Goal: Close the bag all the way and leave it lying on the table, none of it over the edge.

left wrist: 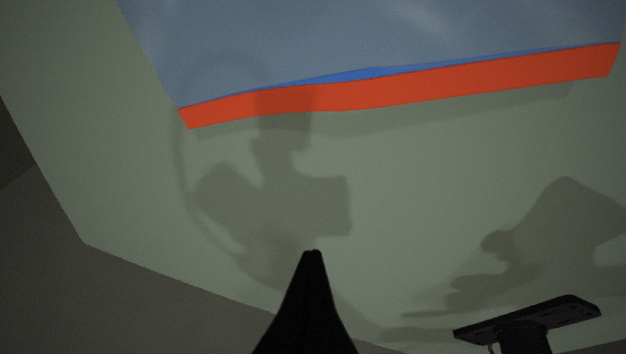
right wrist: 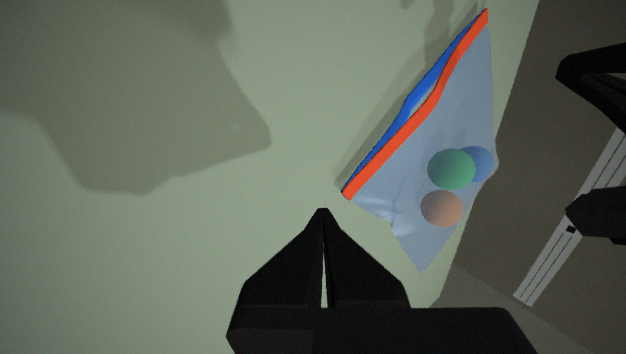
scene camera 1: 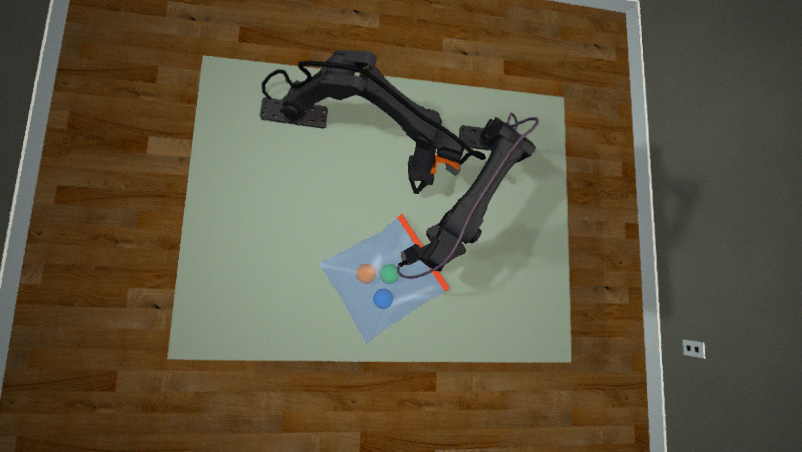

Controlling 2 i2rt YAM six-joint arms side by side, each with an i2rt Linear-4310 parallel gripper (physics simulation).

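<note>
The bluish see-through bag (scene camera 1: 365, 314) (left wrist: 350, 40) (right wrist: 400, 170) lies flat on the pale green table top (scene camera 1: 252, 224), all within its edges. A red strip (scene camera 1: 409, 230) (left wrist: 425, 82) (right wrist: 390, 147) and a blue strip (left wrist: 365, 75) (right wrist: 396, 125) run along its mouth. They lie close together near the ends and stand apart around the middle. Inside are an orange ball (scene camera 1: 365, 273) (right wrist: 442, 208), a green ball (scene camera 1: 389, 274) (right wrist: 451, 169) and a blue ball (scene camera 1: 383, 298) (right wrist: 478, 164). My left gripper (left wrist: 313, 257) is shut and empty, above the bag. My right gripper (scene camera 1: 416, 191) (right wrist: 323, 215) is shut and empty, beyond the bag's upper corner.
My left arm (scene camera 1: 477, 196) reaches over the mouth and hides part of the red strip in the scene view. My right arm (scene camera 1: 393, 103) bends across the upper table, its wrist close to the left arm. Wooden floor (scene camera 1: 280, 404) surrounds the table.
</note>
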